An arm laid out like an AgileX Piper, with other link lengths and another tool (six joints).
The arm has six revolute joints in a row. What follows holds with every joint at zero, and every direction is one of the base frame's.
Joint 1 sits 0.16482 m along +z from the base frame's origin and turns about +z.
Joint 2 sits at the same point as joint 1 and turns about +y.
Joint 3 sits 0.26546 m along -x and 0.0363 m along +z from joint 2 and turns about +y.
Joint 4 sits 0.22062 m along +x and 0.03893 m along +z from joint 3 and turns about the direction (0.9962, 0, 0.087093).
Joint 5 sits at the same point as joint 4 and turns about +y.
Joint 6 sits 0.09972 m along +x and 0.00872 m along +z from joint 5 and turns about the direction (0.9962, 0, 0.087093).
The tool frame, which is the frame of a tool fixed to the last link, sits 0.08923 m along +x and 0.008 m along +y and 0.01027 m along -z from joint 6; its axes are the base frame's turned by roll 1.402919, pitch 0.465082 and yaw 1.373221 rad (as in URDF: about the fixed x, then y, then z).
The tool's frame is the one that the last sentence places.
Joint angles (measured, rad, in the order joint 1, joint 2, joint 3, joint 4, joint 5, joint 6), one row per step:
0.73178, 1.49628, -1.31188, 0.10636, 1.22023, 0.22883
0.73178, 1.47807, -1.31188, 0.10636, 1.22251, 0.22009
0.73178, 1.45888, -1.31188, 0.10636, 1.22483, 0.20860
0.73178, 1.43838, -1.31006, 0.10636, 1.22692, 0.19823
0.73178, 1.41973, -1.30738, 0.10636, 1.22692, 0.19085
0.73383, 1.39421, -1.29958, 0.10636, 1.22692, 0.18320
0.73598, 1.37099, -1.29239, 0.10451, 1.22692, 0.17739
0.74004, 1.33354, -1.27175, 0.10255, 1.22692, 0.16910
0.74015, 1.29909, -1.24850, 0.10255, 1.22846, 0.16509
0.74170, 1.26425, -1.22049, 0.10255, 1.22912, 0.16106
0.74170, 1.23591, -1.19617, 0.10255, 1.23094, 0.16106
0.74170, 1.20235, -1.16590, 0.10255, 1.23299, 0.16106
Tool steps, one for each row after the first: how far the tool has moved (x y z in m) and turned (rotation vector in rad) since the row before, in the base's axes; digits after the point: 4 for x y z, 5 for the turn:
-0.0014, -0.0015, 0.0048, 0.00957, -0.01401, 0.00864
-0.0016, -0.0016, 0.0050, 0.00971, -0.01551, 0.01123
-0.0019, -0.0019, 0.0049, 0.00955, -0.01513, 0.01009
-0.0017, -0.0017, 0.0042, 0.00948, -0.01394, 0.00699
-0.0033, -0.0024, 0.0045, 0.01054, -0.01539, 0.00925
-0.0029, -0.0024, 0.0039, 0.00831, -0.01488, 0.00759
-0.0060, -0.0047, 0.0037, 0.00824, -0.01632, 0.01174
-0.0057, -0.0053, 0.0019, 0.00570, -0.00842, 0.00398
-0.0064, -0.0054, 0.0004, 0.00332, -0.00586, 0.00534
-0.0053, -0.0049, -0.0004, 0.00149, -0.00163, 0.00019
-0.0064, -0.0058, -0.0011, 0.00084, -0.00093, 0.00021

